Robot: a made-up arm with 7 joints. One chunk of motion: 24 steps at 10 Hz.
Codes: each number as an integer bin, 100 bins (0 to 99) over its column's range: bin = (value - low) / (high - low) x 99, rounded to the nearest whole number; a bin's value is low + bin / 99 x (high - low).
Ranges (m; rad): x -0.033..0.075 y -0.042..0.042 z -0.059..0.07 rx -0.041..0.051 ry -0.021..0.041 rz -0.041..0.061
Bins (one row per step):
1: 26 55 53 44 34 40
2: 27 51 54 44 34 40
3: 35 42 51 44 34 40
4: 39 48 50 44 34 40
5: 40 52 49 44 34 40
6: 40 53 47 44 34 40
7: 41 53 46 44 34 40
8: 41 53 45 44 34 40
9: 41 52 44 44 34 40
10: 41 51 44 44 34 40
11: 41 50 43 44 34 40
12: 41 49 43 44 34 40
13: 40 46 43 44 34 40
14: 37 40 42 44 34 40
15: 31 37 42 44 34 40
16: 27 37 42 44 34 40
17: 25 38 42 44 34 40
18: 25 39 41 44 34 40
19: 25 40 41 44 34 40
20: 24 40 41 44 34 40
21: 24 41 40 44 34 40
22: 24 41 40 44 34 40
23: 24 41 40 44 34 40
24: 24 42 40 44 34 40
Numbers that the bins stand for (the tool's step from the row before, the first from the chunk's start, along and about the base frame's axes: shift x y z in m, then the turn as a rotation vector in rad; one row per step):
1: -0.00464 0.00467 0.01006 -0.00011 0.00029 0.00021
2: -0.00355 0.00127 0.01136 -0.00011 0.00029 0.00021
3: 0.00518 -0.00636 0.00745 -0.00011 0.00029 0.00021
4: 0.00955 -0.00127 0.00615 -0.00011 0.00029 0.00021
5: 0.01064 0.00212 0.00485 -0.00011 0.00029 0.00021
6: 0.01064 0.00297 0.00224 -0.00011 0.00029 0.00021
7: 0.01173 0.00297 0.00094 -0.00011 0.00029 0.00021
8: 0.01173 0.00297 -0.00036 -0.00011 0.00029 0.00021
9: 0.01173 0.00212 -0.00167 -0.00011 0.00029 0.00021
10: 0.01173 0.00127 -0.00167 -0.00011 0.00029 0.00021
11: 0.01173 0.00042 -0.00297 -0.00011 0.00029 0.00021
12: 0.01173 -0.00042 -0.00297 -0.00011 0.00029 0.00021
13: 0.01064 -0.00297 -0.00297 -0.00011 0.00029 0.00021
14: 0.00736 -0.00806 -0.00427 -0.00011 0.00029 0.00021
15: 0.00082 -0.01061 -0.00427 -0.00011 0.00029 0.00021
16: -0.00355 -0.01061 -0.00427 -0.00011 0.00029 0.00021
17: -0.00573 -0.00976 -0.00427 -0.00011 0.00029 0.00021
18: -0.00573 -0.00891 -0.00558 -0.00011 0.00029 0.00021
19: -0.00573 -0.00806 -0.00558 -0.00011 0.00029 0.00021
20: -0.00682 -0.00806 -0.00558 -0.00011 0.00029 0.00021
21: -0.00682 -0.00721 -0.00688 -0.00011 0.00029 0.00021
22: -0.00682 -0.00721 -0.00688 -0.00011 0.00029 0.00021
23: -0.00682 -0.00721 -0.00688 -0.00011 0.00029 0.00021
24: -0.00682 -0.00636 -0.00688 -0.00011 0.00029 0.00021

